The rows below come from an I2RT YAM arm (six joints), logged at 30 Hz.
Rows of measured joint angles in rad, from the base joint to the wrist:
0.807, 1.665, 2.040, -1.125, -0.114, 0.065
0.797, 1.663, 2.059, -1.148, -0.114, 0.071
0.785, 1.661, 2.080, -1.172, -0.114, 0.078
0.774, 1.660, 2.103, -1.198, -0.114, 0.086
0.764, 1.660, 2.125, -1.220, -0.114, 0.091
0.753, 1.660, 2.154, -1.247, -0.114, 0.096
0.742, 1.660, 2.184, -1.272, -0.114, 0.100
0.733, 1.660, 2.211, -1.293, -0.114, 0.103
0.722, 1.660, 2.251, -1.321, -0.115, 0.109
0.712, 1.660, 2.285, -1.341, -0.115, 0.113
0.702, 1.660, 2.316, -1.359, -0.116, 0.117
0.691, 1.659, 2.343, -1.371, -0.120, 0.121
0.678, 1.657, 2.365, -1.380, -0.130, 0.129
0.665, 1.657, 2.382, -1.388, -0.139, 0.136
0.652, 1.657, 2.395, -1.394, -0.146, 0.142
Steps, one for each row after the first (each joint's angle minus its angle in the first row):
-0.010, -0.002, 0.019, -0.023, 0.000, 0.006
-0.022, -0.004, 0.040, -0.047, 0.000, 0.013
-0.033, -0.005, 0.063, -0.073, 0.000, 0.021
-0.043, -0.005, 0.085, -0.095, 0.000, 0.026
-0.054, -0.005, 0.114, -0.122, 0.000, 0.031
-0.065, -0.005, 0.144, -0.147, 0.000, 0.035
-0.074, -0.005, 0.171, -0.168, 0.000, 0.038
-0.085, -0.005, 0.211, -0.196, -0.001, 0.044
-0.095, -0.005, 0.245, -0.216, -0.001, 0.048
-0.105, -0.005, 0.276, -0.234, -0.002, 0.052
-0.116, -0.006, 0.303, -0.246, -0.006, 0.056
-0.129, -0.008, 0.325, -0.255, -0.016, 0.064
-0.142, -0.008, 0.342, -0.263, -0.025, 0.071
-0.155, -0.008, 0.355, -0.269, -0.032, 0.077

